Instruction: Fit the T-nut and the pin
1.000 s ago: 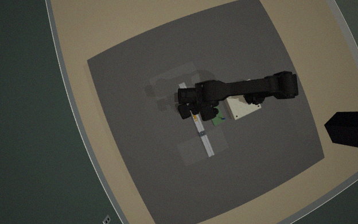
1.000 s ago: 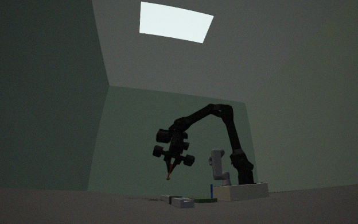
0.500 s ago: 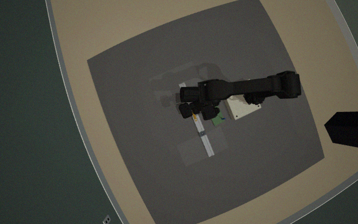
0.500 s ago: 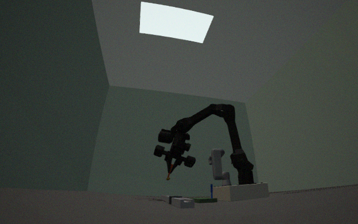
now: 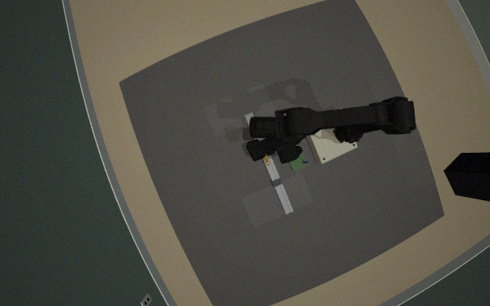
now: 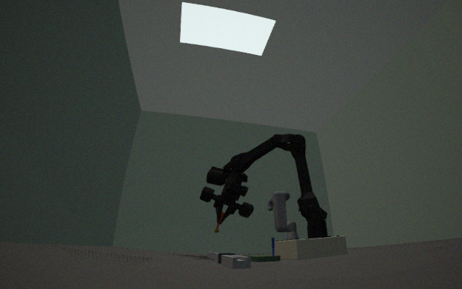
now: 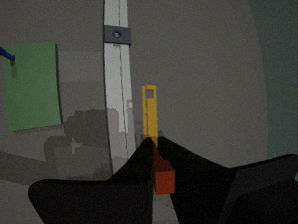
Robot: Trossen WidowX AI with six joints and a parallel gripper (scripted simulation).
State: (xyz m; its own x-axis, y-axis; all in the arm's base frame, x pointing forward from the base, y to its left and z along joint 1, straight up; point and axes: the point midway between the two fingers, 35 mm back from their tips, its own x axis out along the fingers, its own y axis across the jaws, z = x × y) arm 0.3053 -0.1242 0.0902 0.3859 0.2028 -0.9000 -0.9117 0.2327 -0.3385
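Right now my gripper tip is 110 mm past the green tray, 110 mm to the right of it and 110 mm above it. Also, from my gripper tip: brass T-nut 20 mm to the left; then blue pin 120 mm behind, 130 mm to the left, 90 mm below.
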